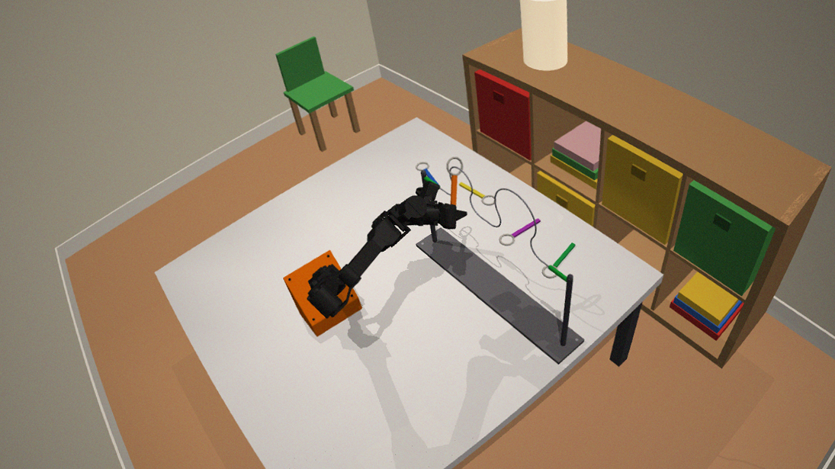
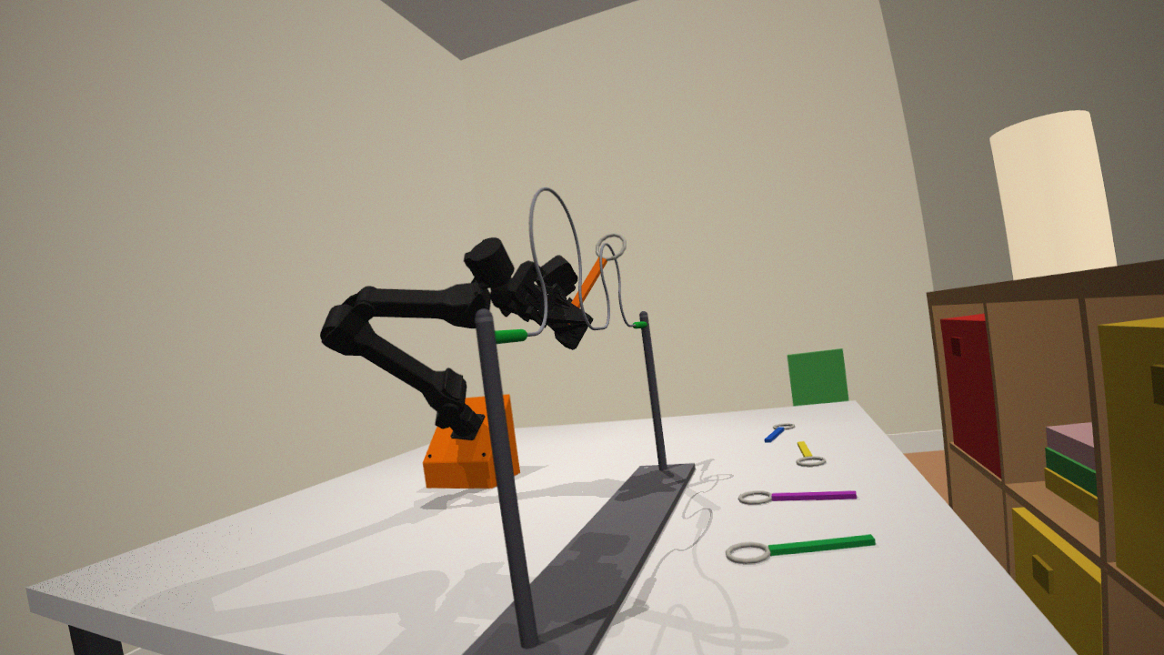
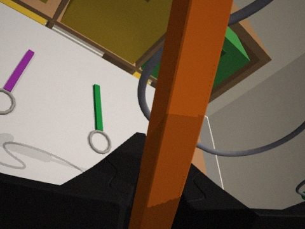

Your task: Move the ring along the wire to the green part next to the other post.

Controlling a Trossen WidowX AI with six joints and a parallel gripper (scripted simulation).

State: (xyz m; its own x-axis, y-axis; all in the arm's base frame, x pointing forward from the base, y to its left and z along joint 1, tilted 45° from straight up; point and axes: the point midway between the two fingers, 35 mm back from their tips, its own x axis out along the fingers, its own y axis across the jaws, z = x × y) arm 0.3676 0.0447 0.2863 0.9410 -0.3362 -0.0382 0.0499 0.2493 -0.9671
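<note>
Now: the ring with orange handle 5 cm to the left of my gripper tip and 8 cm above it. Also, from my gripper tip: purple-handled ring: 24 cm ahead, 9 cm to the left, 30 cm below; green-handled ring: 26 cm ahead, 10 cm to the right, 30 cm below.
</note>
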